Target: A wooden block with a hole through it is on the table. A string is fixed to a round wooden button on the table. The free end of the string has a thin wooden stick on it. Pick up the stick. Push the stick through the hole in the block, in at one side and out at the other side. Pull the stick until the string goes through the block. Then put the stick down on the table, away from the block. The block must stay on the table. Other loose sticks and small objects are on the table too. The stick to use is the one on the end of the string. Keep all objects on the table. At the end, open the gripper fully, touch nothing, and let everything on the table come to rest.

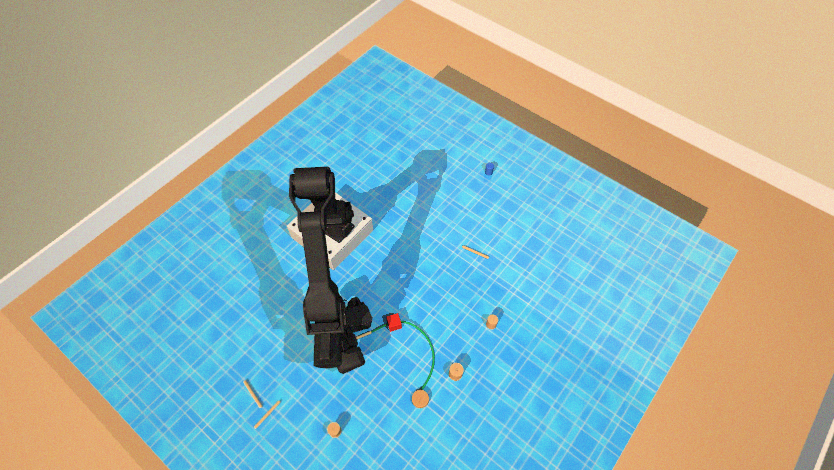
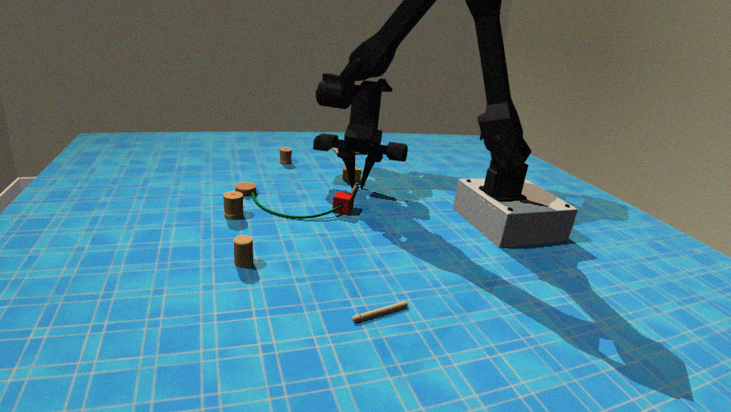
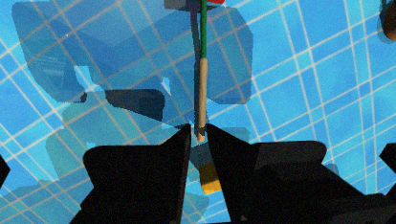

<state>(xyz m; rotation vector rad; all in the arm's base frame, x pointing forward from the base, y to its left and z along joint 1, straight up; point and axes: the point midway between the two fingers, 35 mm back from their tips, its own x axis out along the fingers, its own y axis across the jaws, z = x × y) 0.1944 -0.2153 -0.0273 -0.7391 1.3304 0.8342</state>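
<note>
Right now my gripper tip is 50 mm to the left of the yellow block, 10 mm below it and 10 mm past it. Also, from my gripper tip: small red block: 100 mm to the left, 70 mm ahead, 20 mm above; then round wooden button: 230 mm ahead, 10 mm to the right, 10 mm above; then small wooden cylinder: 260 mm ahead, 90 mm to the left, 20 mm above.
</note>
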